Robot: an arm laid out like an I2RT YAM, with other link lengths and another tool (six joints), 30 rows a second.
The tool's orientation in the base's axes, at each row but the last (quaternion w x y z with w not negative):
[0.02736, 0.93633, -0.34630, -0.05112]
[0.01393, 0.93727, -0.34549, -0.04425]
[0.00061, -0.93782, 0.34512, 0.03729]
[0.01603, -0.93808, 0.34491, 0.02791]
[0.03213, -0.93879, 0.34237, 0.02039]
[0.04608, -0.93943, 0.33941, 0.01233]
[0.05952, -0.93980, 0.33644, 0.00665]
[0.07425, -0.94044, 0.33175, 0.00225]
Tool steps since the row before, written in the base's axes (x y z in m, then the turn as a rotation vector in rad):
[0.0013, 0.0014, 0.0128, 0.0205, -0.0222, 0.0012]
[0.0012, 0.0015, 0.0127, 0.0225, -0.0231, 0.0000]
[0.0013, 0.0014, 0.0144, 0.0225, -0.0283, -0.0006]
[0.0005, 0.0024, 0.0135, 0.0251, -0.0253, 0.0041]
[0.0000, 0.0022, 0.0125, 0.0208, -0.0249, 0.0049]
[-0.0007, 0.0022, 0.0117, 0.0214, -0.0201, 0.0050]
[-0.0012, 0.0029, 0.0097, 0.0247, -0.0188, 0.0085]
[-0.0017, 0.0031, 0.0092, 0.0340, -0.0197, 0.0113]
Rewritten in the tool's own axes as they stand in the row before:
[-0.0009, -0.0008, -0.0129, 0.0298, 0.0037, -0.0032]
[-0.0010, -0.0012, -0.0127, 0.0320, 0.0030, -0.0022]
[-0.0009, -0.0016, -0.0144, 0.0354, 0.0070, -0.0017]
[-0.0020, -0.0023, -0.0134, 0.0352, 0.0030, -0.0064]
[-0.0022, -0.0023, -0.0123, 0.0316, 0.0054, -0.0071]
[-0.0026, -0.0022, -0.0114, 0.0290, 0.0013, -0.0067]
[-0.0033, -0.0025, -0.0093, 0.0305, -0.0021, -0.0099]
[-0.0038, -0.0026, -0.0087, 0.0382, -0.0076, -0.0124]

